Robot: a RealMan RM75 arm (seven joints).
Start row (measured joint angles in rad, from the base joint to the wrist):
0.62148 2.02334 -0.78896 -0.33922 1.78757 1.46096 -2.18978
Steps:
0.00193 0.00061 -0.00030 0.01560 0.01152 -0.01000 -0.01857
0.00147 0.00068 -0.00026 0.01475 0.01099 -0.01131 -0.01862
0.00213 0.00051 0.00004 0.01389 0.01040 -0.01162 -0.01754
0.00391 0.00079 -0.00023 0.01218 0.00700 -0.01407 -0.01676
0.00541 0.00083 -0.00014 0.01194 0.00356 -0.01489 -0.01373
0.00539 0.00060 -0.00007 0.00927 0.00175 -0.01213 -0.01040
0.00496 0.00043 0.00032 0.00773 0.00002 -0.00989 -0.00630
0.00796 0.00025 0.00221 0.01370 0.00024 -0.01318 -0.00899
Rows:
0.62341 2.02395 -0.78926 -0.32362 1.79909 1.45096 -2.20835
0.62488 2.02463 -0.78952 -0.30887 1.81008 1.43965 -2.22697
0.62701 2.02514 -0.78948 -0.29498 1.82048 1.42803 -2.24451
0.63092 2.02593 -0.78971 -0.28280 1.82748 1.41396 -2.26127
0.63633 2.02676 -0.78985 -0.27086 1.83104 1.39907 -2.27500
0.64172 2.02736 -0.78992 -0.26159 1.83279 1.38694 -2.28540
0.64668 2.02779 -0.78960 -0.25386 1.83281 1.37705 -2.29170
0.65464 2.02804 -0.78739 -0.24016 1.83305 1.36387 -2.30069

